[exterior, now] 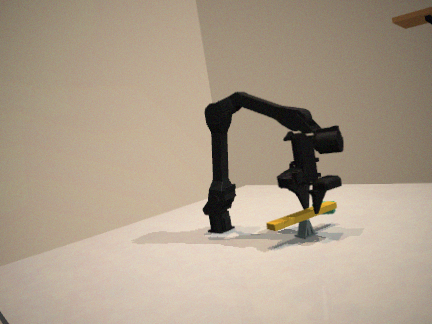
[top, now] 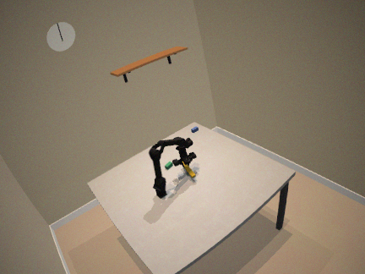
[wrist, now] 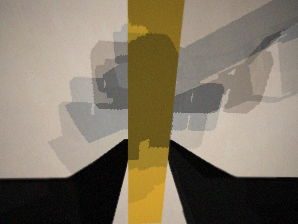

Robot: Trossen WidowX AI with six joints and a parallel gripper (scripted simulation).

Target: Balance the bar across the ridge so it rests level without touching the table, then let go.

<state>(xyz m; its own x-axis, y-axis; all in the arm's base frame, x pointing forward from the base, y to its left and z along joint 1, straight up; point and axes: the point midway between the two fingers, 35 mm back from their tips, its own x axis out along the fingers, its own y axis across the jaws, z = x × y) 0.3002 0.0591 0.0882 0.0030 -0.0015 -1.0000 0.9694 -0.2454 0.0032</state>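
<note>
My gripper tip is now 10 mm past the yellow bar and 30 mm to the left of it. Also, from my gripper tip: blue block 440 mm ahead, 440 mm to the left, 40 mm below; then green block 60 mm behind, 180 mm to the left, 40 mm below.
</note>
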